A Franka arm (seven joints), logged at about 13 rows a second.
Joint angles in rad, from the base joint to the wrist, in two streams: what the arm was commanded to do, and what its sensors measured. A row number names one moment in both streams.
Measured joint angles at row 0: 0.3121 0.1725 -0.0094 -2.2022 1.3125 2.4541 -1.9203
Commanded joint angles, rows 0 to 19: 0.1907 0.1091 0.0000 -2.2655 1.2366 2.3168 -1.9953; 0.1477 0.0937 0.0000 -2.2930 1.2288 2.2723 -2.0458; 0.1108 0.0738 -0.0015 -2.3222 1.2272 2.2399 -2.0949; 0.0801 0.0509 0.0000 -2.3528 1.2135 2.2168 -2.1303; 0.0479 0.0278 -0.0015 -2.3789 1.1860 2.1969 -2.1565; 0.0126 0.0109 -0.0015 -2.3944 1.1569 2.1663 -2.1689; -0.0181 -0.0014 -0.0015 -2.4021 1.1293 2.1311 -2.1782; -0.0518 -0.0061 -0.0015 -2.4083 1.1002 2.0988 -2.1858; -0.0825 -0.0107 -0.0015 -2.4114 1.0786 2.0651 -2.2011; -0.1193 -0.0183 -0.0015 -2.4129 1.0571 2.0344 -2.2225; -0.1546 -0.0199 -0.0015 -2.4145 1.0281 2.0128 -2.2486; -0.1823 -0.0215 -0.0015 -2.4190 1.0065 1.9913 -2.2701; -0.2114 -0.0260 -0.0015 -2.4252 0.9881 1.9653 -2.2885; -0.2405 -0.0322 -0.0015 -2.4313 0.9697 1.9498 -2.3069; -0.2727 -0.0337 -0.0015 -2.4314 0.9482 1.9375 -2.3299; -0.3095 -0.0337 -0.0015 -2.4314 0.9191 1.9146 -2.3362; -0.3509 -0.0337 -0.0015 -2.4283 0.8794 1.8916 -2.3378; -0.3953 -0.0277 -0.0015 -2.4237 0.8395 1.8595 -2.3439; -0.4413 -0.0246 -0.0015 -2.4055 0.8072 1.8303 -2.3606; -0.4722 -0.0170 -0.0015 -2.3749 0.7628 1.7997 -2.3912
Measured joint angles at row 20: -0.4023 -0.0044 -0.0127 -2.4023 0.8272 1.8574 -2.3505
